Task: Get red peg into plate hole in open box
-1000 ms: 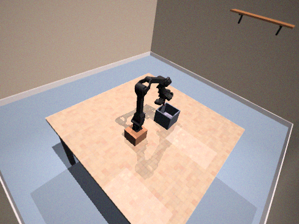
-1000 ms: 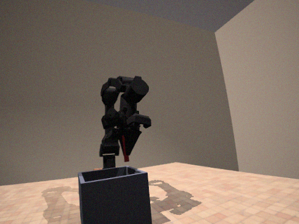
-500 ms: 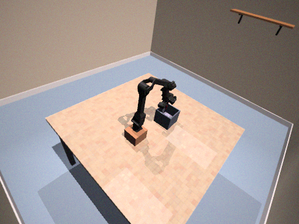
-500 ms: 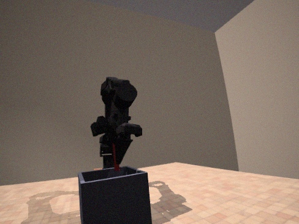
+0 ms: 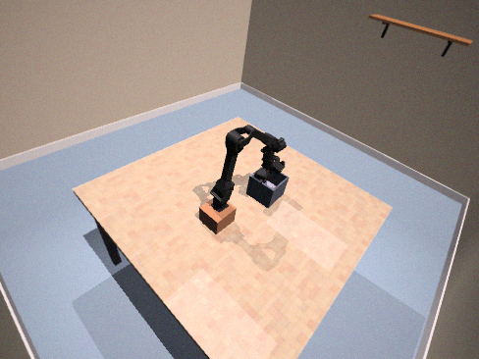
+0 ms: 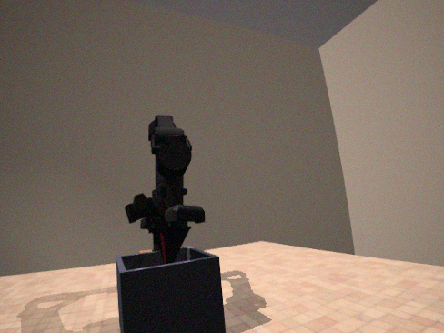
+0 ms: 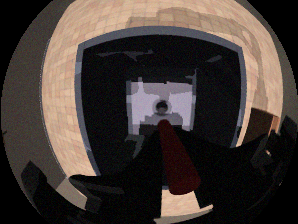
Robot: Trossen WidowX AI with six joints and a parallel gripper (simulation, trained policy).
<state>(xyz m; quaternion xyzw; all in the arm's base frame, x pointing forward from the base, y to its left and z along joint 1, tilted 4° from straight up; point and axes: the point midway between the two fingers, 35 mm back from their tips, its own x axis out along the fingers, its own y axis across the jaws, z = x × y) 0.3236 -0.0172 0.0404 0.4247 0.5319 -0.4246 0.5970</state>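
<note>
Now: gripper tip 20 mm below the red peg. The rest, counted from my gripper tip: pale plate (70 mm below, 10 mm to the right).
</note>
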